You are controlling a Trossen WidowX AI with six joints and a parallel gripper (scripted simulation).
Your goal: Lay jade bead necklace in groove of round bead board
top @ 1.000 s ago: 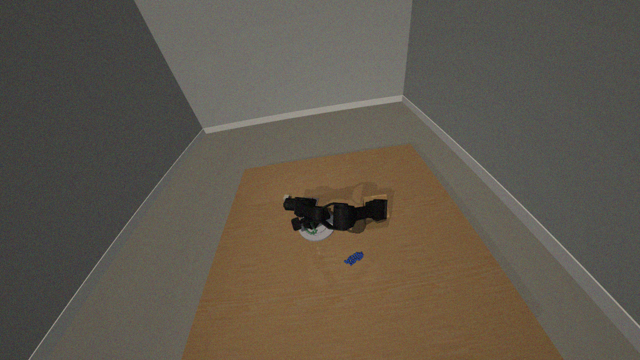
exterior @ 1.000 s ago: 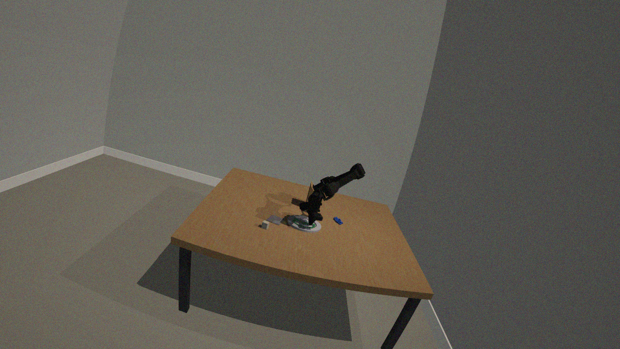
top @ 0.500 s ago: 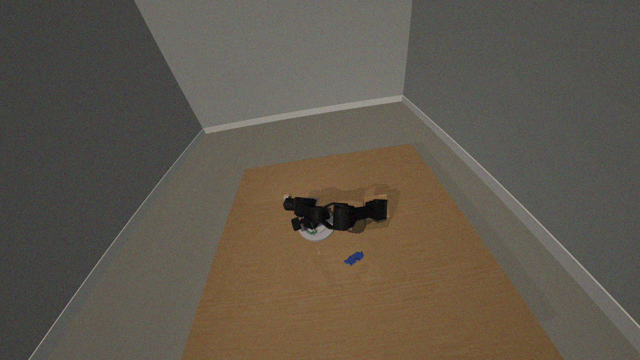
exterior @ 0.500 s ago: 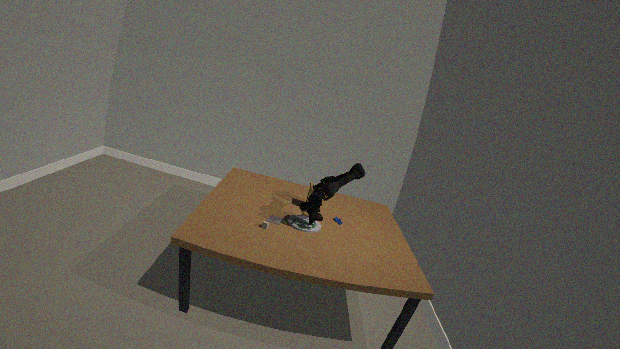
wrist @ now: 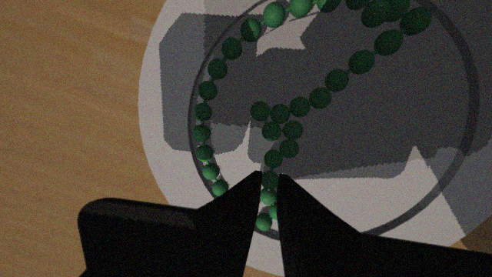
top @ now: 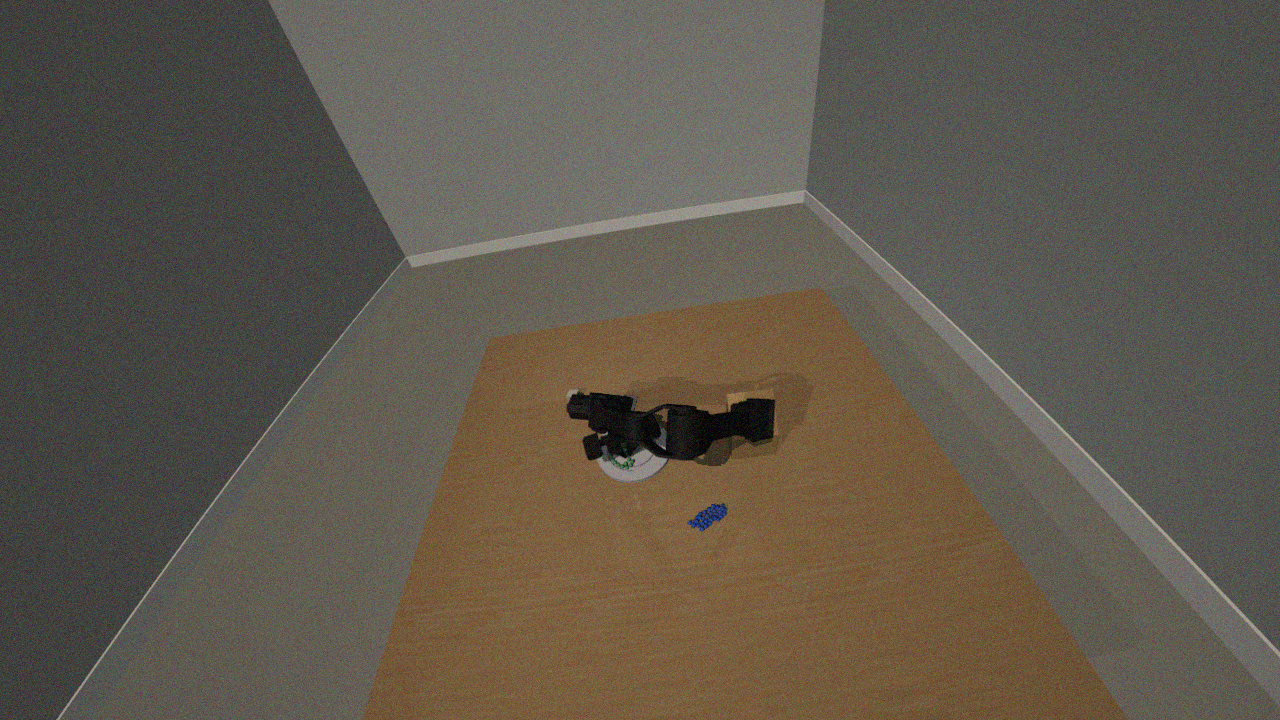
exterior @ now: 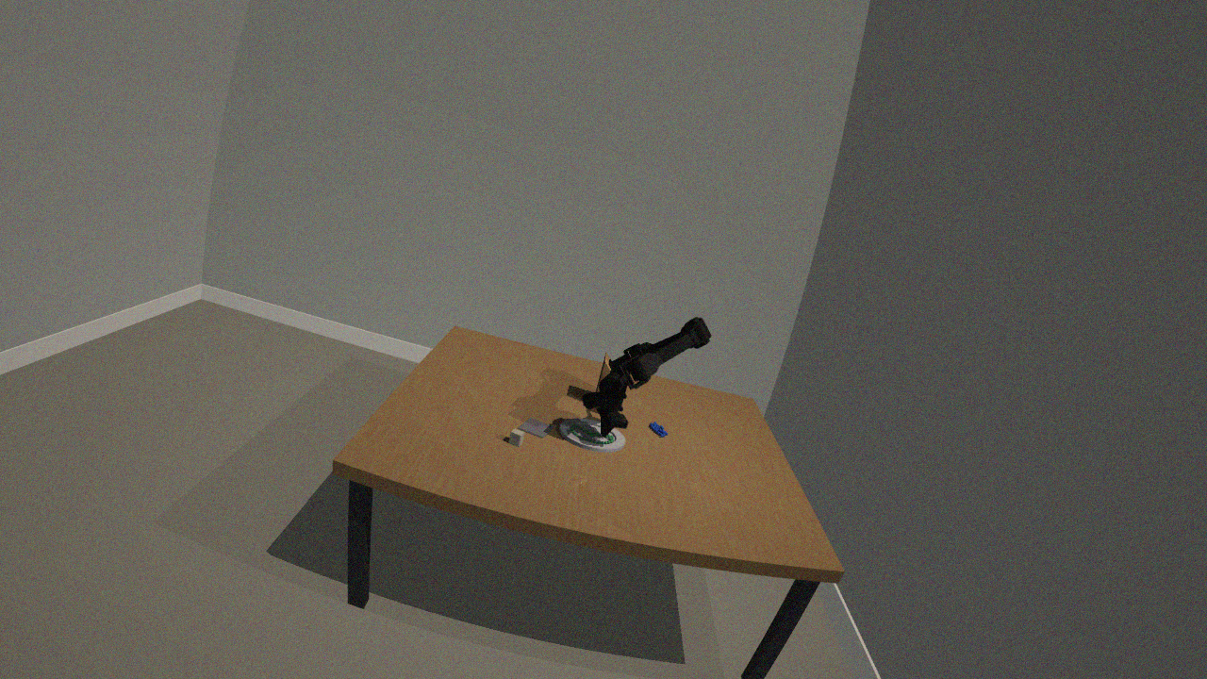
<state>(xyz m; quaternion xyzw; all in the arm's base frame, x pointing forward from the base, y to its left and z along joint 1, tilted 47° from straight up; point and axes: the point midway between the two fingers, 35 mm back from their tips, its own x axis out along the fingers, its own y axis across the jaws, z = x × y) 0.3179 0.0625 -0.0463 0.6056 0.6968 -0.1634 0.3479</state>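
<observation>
My gripper tip is now 30 mm to the left of the round bead board, 10 mm past it and 10 mm above it. Also, from my gripper tip: pale block: 230 mm to the right, 170 mm ahead; flat grey plate: 190 mm to the right, 30 mm ahead, 20 mm below.
</observation>
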